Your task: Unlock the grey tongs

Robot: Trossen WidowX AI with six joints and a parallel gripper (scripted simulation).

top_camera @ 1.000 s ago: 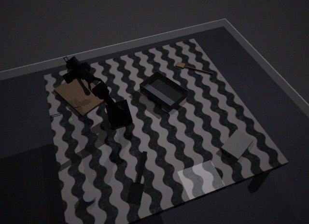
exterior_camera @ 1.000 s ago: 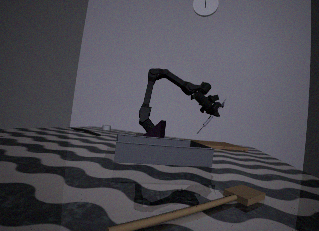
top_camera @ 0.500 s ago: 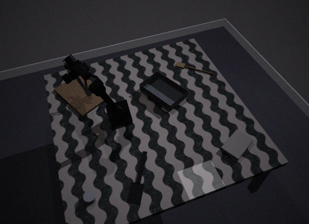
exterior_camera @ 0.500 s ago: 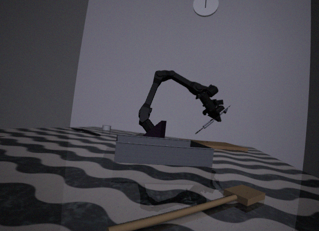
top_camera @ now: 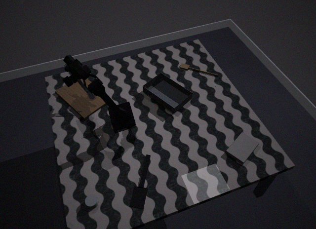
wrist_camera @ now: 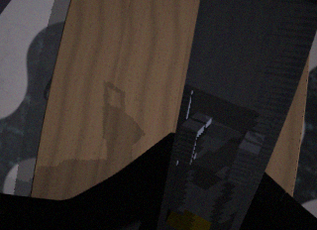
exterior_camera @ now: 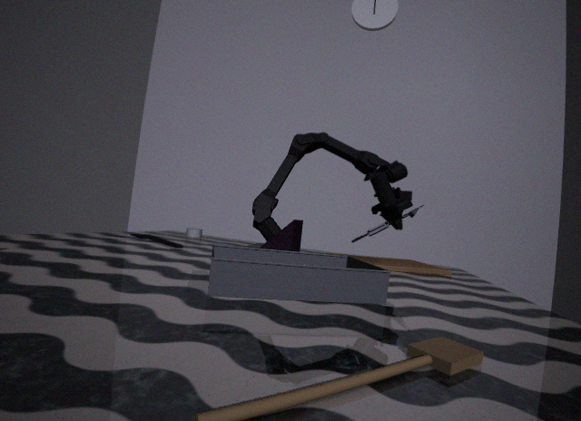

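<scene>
My gripper tip is 120 mm above the wooden board, 40 mm to the left of it and 10 mm short of it. Round my gripper tip: grey roasting tin 580 mm ahead, 240 mm to the right, 100 mm below; then yellow lock piece 30 mm above, 20 mm to the right, 10 mm ahead; then dark spatula 820 mm to the right, 200 mm ahead, 130 mm below.
</scene>
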